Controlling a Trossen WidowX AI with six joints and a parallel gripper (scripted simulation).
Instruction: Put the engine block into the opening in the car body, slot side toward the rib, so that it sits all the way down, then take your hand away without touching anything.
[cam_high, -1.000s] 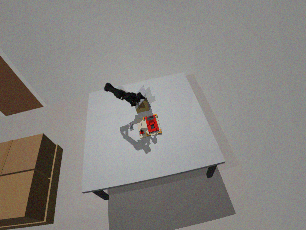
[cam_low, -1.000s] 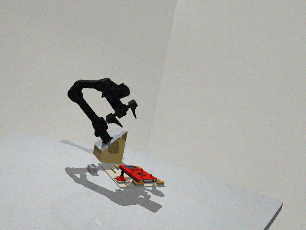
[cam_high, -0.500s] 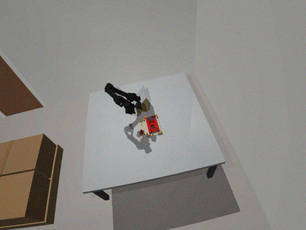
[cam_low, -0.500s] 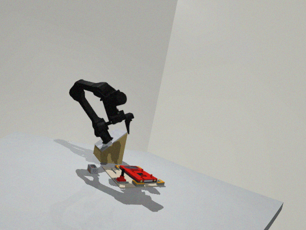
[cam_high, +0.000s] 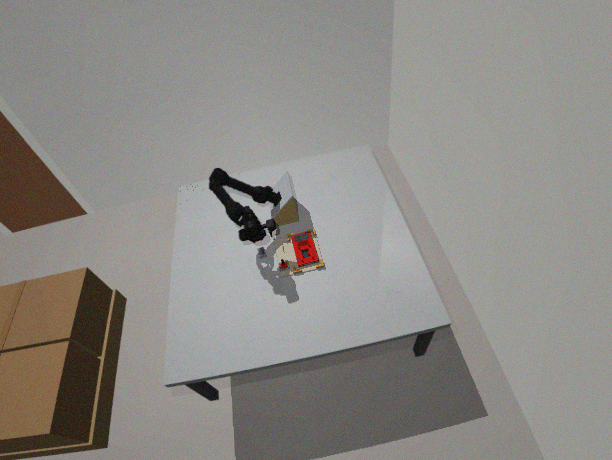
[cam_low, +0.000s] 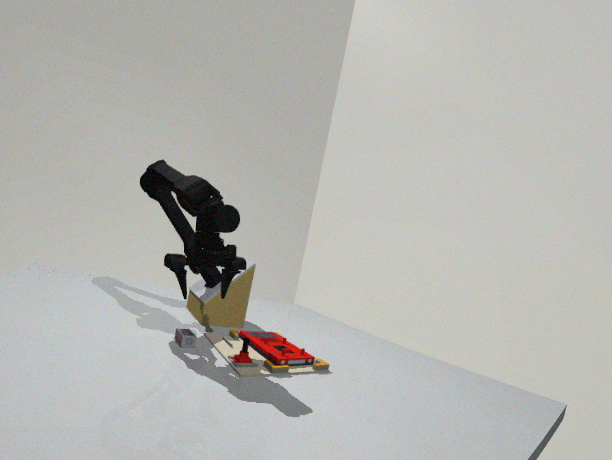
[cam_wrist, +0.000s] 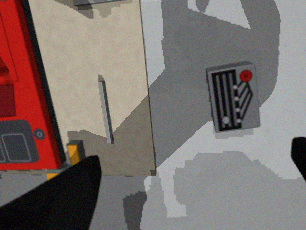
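Now: the grey engine block 10 cm below my gripper tip and 3 cm to the right of it. The rest, counted from my gripper tip: black post: 12 cm ahead, 8 cm below, 6 cm to the left.
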